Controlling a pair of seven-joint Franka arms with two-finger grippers.
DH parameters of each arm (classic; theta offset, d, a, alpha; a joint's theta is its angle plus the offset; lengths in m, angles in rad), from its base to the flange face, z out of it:
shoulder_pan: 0 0.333 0 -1.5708
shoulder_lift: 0 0 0 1.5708
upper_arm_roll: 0 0.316 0.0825 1.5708
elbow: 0 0 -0.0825 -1.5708
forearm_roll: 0 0.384 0 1.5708
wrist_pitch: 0 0 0.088 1.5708
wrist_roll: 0 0.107 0 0
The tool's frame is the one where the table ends.
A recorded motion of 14 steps. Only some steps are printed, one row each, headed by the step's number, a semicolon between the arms.
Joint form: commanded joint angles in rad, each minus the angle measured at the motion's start. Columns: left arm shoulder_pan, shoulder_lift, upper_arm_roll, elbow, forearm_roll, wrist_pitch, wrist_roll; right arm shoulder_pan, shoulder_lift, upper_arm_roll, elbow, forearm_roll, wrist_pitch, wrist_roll.
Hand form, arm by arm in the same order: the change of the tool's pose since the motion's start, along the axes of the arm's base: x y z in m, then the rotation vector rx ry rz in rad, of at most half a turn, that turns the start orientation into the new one. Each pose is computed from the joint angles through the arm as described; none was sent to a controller.
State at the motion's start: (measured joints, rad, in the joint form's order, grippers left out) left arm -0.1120 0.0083 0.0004 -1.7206 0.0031 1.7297 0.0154; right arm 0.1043 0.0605 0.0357 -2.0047 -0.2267 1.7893 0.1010
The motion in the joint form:
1: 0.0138 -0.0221 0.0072 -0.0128 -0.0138 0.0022 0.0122; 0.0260 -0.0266 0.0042 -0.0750 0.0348 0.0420 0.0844
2: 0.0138 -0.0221 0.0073 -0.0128 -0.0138 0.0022 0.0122; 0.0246 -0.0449 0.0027 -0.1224 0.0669 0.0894 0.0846
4: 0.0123 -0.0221 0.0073 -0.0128 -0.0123 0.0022 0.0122; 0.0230 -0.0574 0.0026 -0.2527 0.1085 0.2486 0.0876
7: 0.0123 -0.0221 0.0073 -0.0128 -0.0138 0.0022 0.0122; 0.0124 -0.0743 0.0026 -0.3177 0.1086 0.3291 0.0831
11: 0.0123 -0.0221 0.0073 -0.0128 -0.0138 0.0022 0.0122; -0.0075 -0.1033 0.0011 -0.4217 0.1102 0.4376 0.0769
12: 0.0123 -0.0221 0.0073 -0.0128 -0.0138 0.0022 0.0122; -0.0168 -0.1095 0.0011 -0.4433 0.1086 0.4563 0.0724
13: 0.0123 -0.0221 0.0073 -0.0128 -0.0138 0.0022 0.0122; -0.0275 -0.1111 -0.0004 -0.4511 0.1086 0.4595 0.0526
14: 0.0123 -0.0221 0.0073 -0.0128 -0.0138 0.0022 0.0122; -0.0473 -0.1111 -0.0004 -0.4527 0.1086 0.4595 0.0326
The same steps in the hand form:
1: -0.0049 0.0111 0.0065 -0.0148 -0.0101 0.0109; -0.0175 0.0173 -0.0165 0.0127 -0.0077 -0.0590
2: -0.0049 0.0112 0.0065 -0.0148 -0.0101 0.0110; -0.0253 0.0180 -0.0251 0.0463 -0.0190 -0.0721
4: -0.0049 0.0105 0.0065 -0.0133 -0.0102 0.0093; -0.0437 0.0196 -0.0643 0.0987 -0.0496 -0.0831
7: -0.0049 0.0103 0.0065 -0.0148 -0.0101 0.0095; -0.0535 0.0140 -0.0774 0.1114 -0.0789 -0.0810
11: -0.0049 0.0103 0.0065 -0.0148 -0.0101 0.0095; -0.0731 0.0026 -0.0980 0.1269 -0.1091 -0.0873
12: -0.0049 0.0103 0.0065 -0.0148 -0.0101 0.0095; -0.0776 -0.0021 -0.1023 0.1282 -0.1117 -0.0894
13: -0.0049 0.0103 0.0065 -0.0148 -0.0101 0.0095; -0.0793 -0.0079 -0.1044 0.1311 -0.1059 -0.0824
14: -0.0049 0.0103 0.0065 -0.0148 -0.0101 0.0095; -0.0790 -0.0169 -0.1050 0.1336 -0.1021 -0.0829

